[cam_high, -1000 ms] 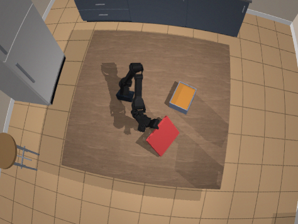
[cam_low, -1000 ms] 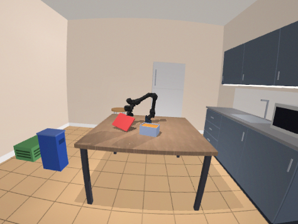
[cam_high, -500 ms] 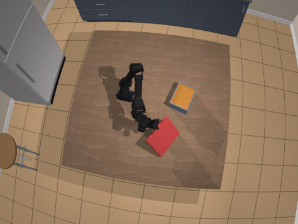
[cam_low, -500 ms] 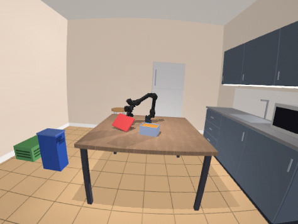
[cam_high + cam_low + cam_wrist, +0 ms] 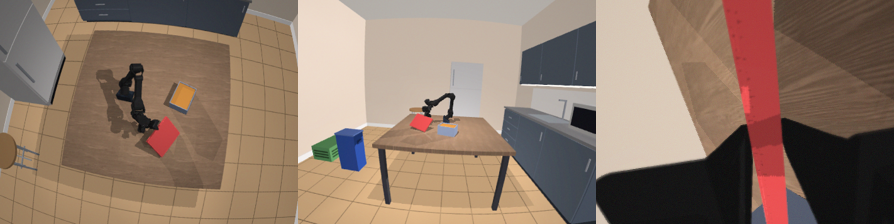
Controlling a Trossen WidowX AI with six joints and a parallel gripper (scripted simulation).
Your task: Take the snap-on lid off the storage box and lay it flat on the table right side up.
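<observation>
My gripper tip is 5 cm short of the red lid, 5 cm above it and 4 cm to the left of it. The rest, counted from my gripper tip: storage box: 28 cm to the left, 17 cm ahead, 9 cm below.
</observation>
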